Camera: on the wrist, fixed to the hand. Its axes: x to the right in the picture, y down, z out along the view.
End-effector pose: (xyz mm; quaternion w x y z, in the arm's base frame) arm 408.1 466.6 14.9 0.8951 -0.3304 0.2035 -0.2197
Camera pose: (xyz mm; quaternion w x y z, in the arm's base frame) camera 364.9 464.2 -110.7 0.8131 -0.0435 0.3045 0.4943
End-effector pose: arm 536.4 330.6 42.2 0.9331 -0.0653 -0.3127 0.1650
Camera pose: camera 579.1 394.3 -66.3 0.5149 -0.1994 -0.2221 0.8036
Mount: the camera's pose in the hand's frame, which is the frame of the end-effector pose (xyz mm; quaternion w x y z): -6.7 72.7 -111.0 0.6955 0.0622 -0.0658 0.7128
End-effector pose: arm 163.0 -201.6 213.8 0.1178 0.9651 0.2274 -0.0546
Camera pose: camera 195.6 -239.6 336.8 0.0758 0.8371 -0.5409 -0.0317
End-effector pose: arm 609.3 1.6 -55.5 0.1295 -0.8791 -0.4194 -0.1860
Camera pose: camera 638.3 -90.3 36.0 0.2497 -0.9145 0.3148 0.0469
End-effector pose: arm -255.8 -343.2 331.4 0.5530 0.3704 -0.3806 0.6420
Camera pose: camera -333.2 -253.5 271.3 0.1211 -0.0630 0.5252 -0.8400
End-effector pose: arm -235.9 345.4 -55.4 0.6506 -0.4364 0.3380 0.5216
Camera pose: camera -306.5 246.1 -108.4 0.1301 0.0122 0.5358 0.8342
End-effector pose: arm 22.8 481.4 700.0 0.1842 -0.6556 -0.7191 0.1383
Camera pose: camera 137.7 477.4 766.6 0.0230 -0.9480 -0.0363 0.3154
